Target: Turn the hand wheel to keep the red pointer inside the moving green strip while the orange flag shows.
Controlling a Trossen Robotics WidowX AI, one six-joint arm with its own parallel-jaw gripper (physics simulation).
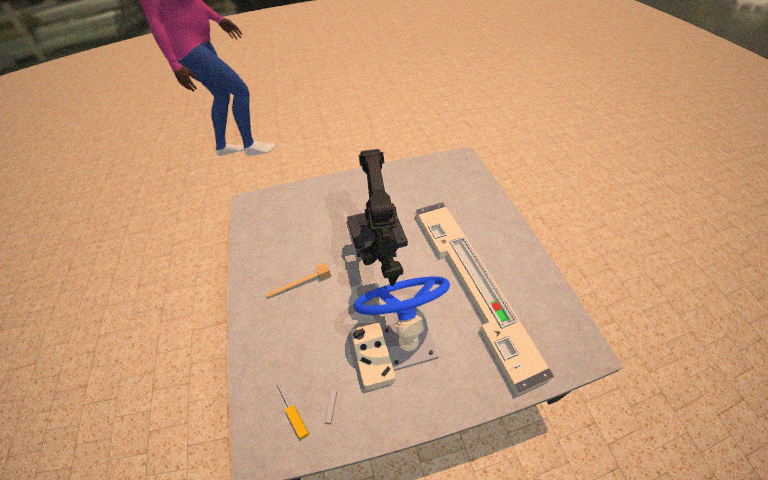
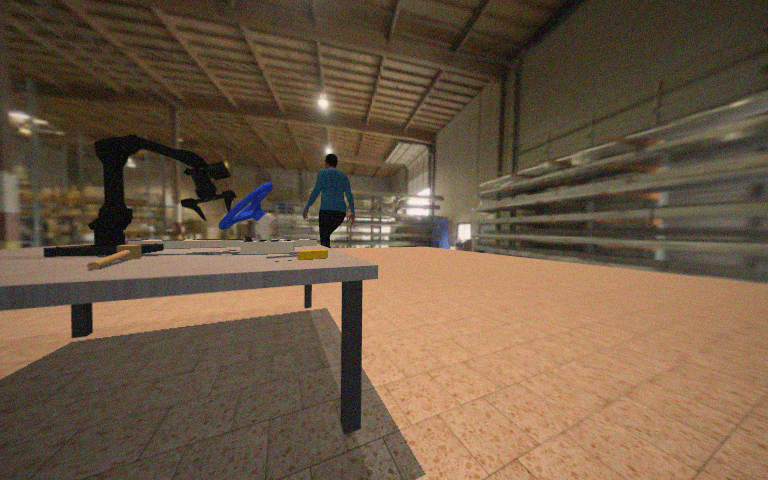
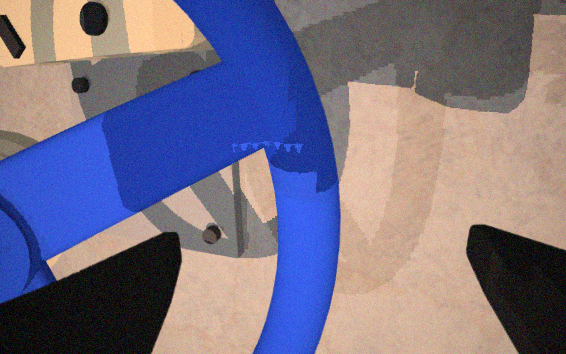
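Observation:
The blue hand wheel stands tilted on a beige pedestal in the middle of the table. My gripper is open and empty, just above the wheel's far rim. The long beige gauge panel lies to the right. Its red pointer sits at the far end of the green strip, touching it. I see no orange flag in the panel's small windows.
A beige control box lies beside the pedestal. A wooden mallet, a yellow-handled screwdriver and a small grey bar lie on the grey table. One person stands off the far left corner, another person beyond the table.

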